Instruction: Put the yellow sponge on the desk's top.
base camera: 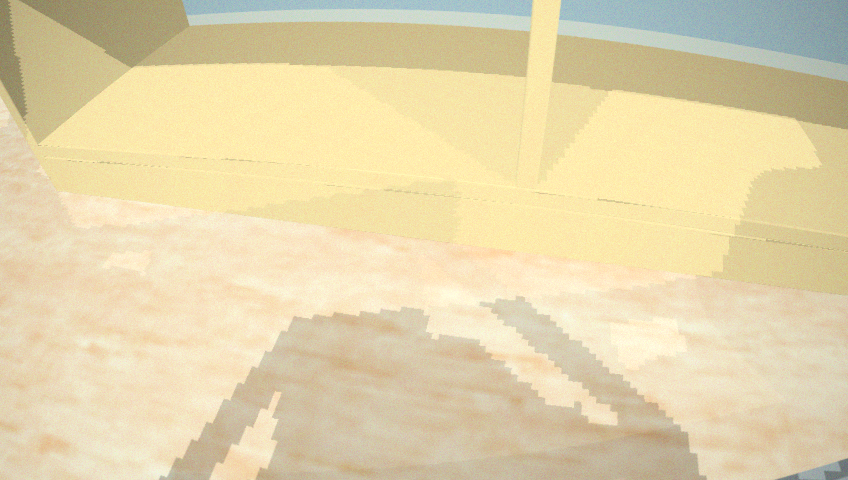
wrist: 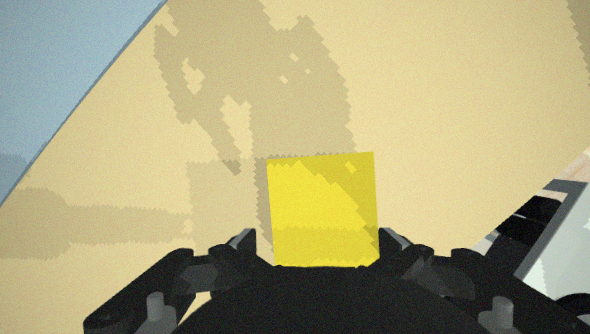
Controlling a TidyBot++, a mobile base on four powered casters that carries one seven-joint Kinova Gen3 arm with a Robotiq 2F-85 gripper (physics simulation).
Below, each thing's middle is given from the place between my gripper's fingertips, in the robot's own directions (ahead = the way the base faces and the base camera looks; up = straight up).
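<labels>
There's a yellow sponge (wrist: 323,208) here, and it's 2 cm below my hand.
</labels>
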